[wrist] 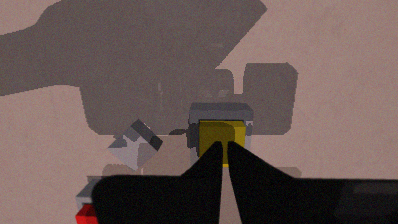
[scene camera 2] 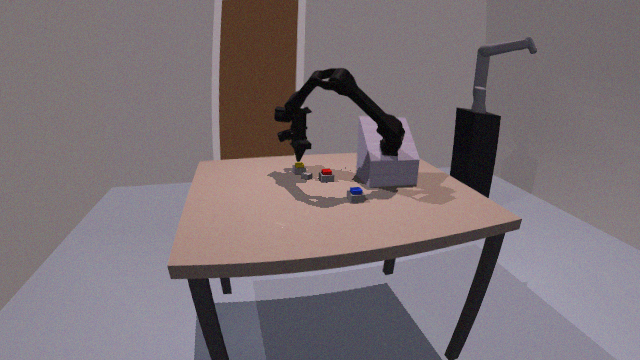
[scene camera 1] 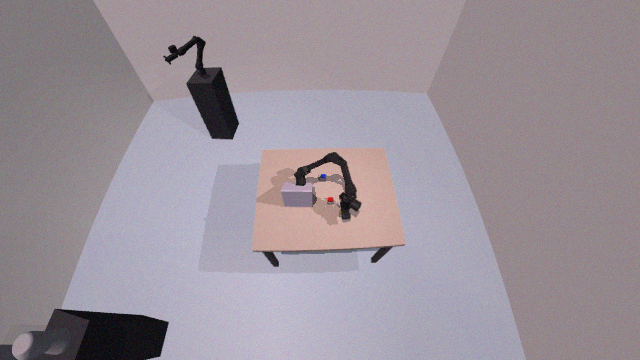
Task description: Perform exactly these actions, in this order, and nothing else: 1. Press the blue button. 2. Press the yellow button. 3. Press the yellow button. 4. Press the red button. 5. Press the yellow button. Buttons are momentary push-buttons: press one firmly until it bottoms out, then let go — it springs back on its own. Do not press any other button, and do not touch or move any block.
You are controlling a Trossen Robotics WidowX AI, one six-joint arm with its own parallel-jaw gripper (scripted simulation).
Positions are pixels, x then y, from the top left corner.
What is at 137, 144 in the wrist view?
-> A small grey block.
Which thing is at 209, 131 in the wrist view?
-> A yellow button.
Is my gripper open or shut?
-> Shut.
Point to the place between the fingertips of my gripper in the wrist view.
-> At 224, 147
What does my gripper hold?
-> Nothing.
